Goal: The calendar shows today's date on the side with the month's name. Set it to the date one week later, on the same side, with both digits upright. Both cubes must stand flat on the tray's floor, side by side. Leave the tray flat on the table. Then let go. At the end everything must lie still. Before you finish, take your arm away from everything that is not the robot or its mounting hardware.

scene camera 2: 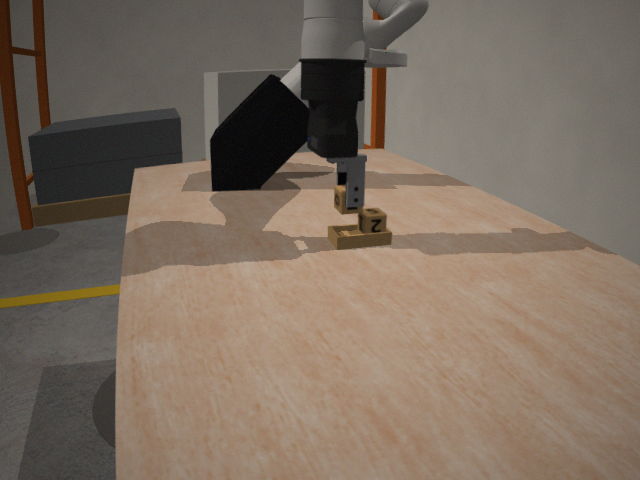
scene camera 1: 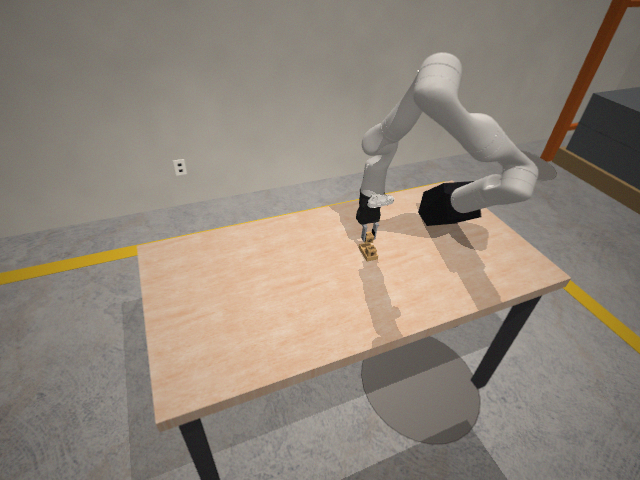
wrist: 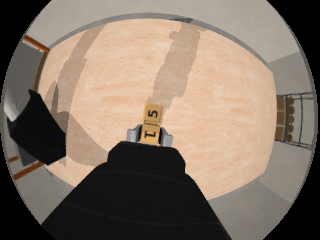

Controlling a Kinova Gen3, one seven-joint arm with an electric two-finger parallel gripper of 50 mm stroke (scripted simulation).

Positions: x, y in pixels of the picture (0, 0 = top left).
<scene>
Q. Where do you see a wooden tray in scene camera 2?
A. At 347, 236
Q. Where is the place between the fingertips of the gripper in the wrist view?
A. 150, 131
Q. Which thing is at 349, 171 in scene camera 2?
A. The gripper.
</scene>
